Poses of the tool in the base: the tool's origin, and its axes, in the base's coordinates. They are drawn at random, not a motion.
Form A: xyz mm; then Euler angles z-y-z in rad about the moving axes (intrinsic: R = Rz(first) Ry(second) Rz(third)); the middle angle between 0 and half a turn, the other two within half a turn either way.
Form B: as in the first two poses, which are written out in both.
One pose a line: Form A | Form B
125.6 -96.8 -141.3 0.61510 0.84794 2.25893 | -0.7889 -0.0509 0.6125 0.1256; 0.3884 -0.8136 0.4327 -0.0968; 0.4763 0.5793 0.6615 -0.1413; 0 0 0 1
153.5 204.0 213.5 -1.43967 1.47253 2.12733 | 0.8350 -0.5346 0.1301 0.1535; 0.1624 0.0135 -0.9866 0.2040; 0.5257 0.8450 0.0981 0.2135; 0 0 0 1
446.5 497.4 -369.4 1.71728 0.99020 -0.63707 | 0.5241 -0.8429 -0.1220 0.4465; 0.5230 0.2055 0.8272 0.4974; -0.6721 -0.4974 0.5485 -0.3694; 0 0 0 1
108.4 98.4 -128.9 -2.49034 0.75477 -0.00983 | -0.5853 0.6005 -0.5449 0.1084; -0.4337 -0.7996 -0.4153 0.0984; -0.6851 -0.0067 0.7284 -0.1289; 0 0 0 1
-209.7 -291.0 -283.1 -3.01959 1.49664 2.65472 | 0.1219 -0.0732 -0.9898 -0.2097; -0.4564 0.8814 -0.1214 -0.2910; 0.8814 0.4666 0.0741 -0.2831; 0 0 0 1
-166.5 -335.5 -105.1 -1.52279 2.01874 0.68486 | 0.6157 0.7868 0.0433 -0.1665; 0.3654 -0.2365 -0.9003 -0.3355; -0.6981 0.5702 -0.4331 -0.1051; 0 0 0 1
